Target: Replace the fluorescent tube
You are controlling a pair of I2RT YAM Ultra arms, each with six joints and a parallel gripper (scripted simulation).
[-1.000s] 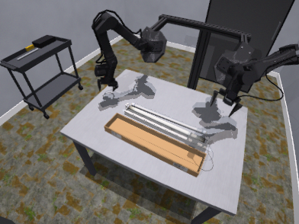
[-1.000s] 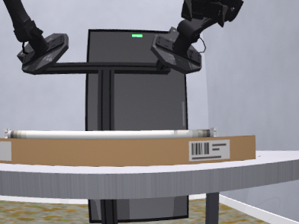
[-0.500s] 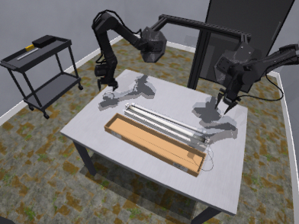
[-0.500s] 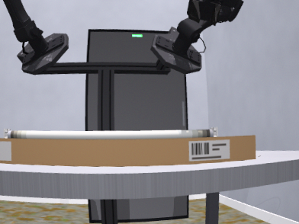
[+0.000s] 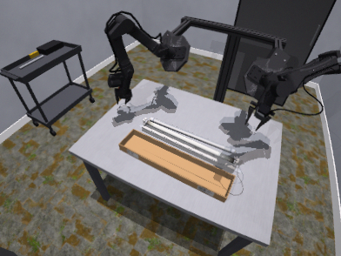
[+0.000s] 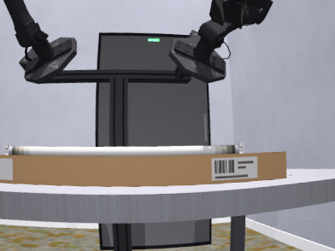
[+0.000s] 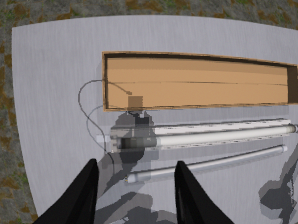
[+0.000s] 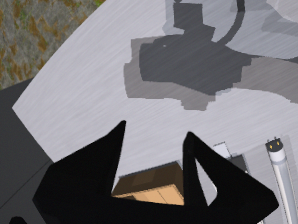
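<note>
The old fluorescent tube is 47 cm to the left of my right hand and 9 cm below it. Also, from my right hand: light fixture (47 cm to the left, 10 cm below); then carton (46 cm to the left, 16 cm ahead, 12 cm below); then LED tube (45 cm to the left, 14 cm below, 10 cm behind).
Now: left hand 7 cm past the old fluorescent tube, 28 cm to the left of it and 32 cm above it. Also, from my left hand: light fixture (7 cm behind, 28 cm to the right, 34 cm below); carton (8 cm ahead, 29 cm to the right, 36 cm below); LED tube (17 cm behind, 30 cm to the right, 38 cm below).
</note>
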